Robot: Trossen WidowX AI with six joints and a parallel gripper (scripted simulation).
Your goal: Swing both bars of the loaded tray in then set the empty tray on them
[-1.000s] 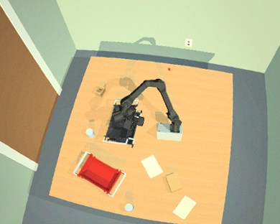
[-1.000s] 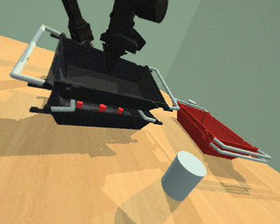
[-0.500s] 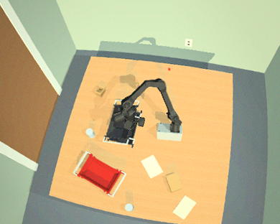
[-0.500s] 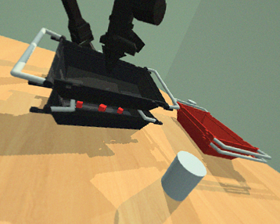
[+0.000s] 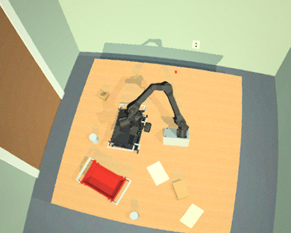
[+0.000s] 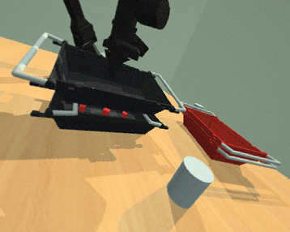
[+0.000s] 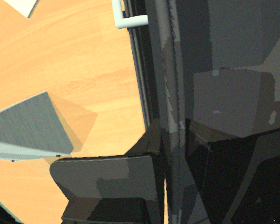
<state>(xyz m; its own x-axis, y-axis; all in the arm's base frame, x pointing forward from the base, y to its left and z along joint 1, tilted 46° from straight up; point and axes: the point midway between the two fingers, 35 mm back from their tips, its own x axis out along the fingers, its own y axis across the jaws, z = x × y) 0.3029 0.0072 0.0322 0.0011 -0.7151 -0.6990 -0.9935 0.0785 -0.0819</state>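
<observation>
Right now my gripper tip is 8 cm short of the black tray, 1 cm to the left of it and 1 cm below it.
</observation>
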